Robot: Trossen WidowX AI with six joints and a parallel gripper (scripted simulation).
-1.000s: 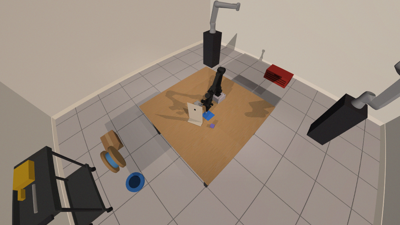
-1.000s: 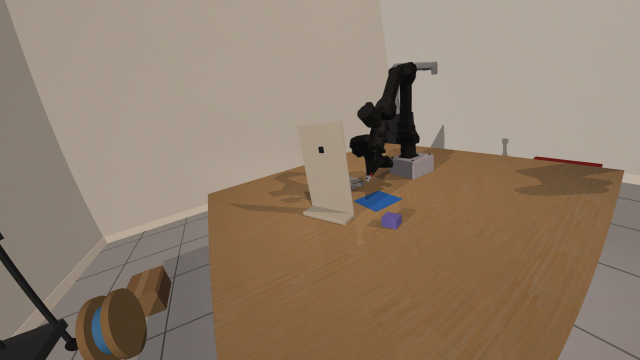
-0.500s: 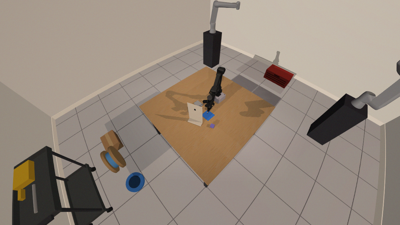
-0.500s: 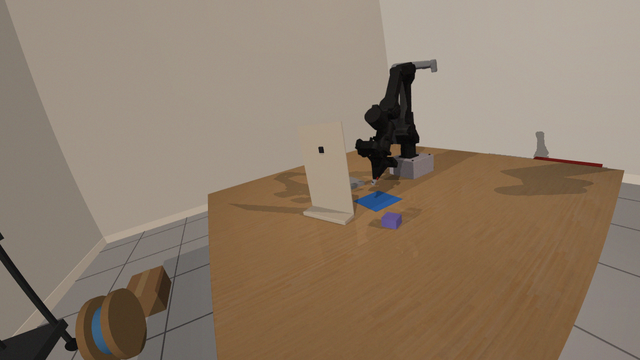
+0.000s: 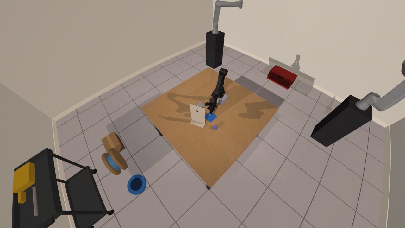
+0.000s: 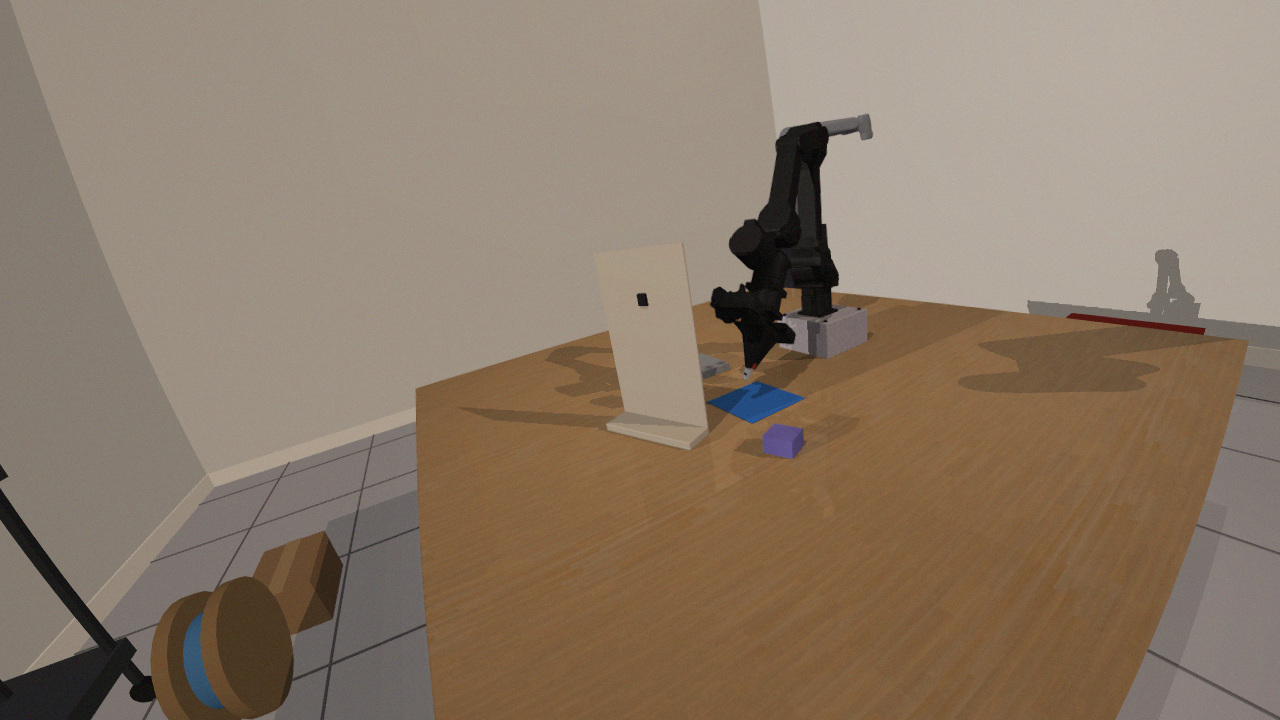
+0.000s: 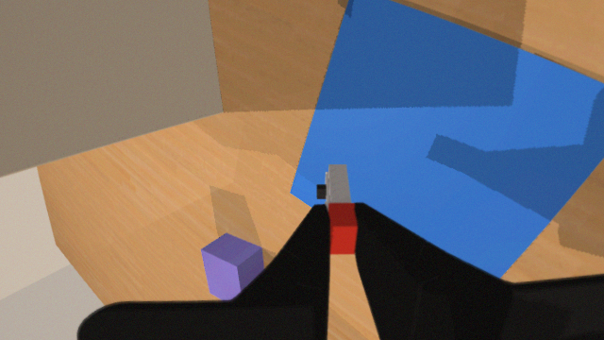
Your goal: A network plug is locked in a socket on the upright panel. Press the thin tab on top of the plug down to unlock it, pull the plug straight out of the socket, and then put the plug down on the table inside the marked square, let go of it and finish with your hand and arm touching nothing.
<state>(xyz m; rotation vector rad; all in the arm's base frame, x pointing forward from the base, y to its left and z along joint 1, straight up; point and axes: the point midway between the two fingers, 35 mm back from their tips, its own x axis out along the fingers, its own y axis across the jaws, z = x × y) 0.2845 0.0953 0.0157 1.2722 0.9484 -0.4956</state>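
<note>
My gripper tip is 60 mm above the blue square and 10 mm past it. Round my gripper tip: flat grey bracket: 210 mm to the right, 60 mm below, 50 mm behind; then small purple block: 140 mm to the left, 80 mm ahead, 50 mm below; then grey upright panel: 160 mm ahead, 70 mm above, 50 mm to the right.
</note>
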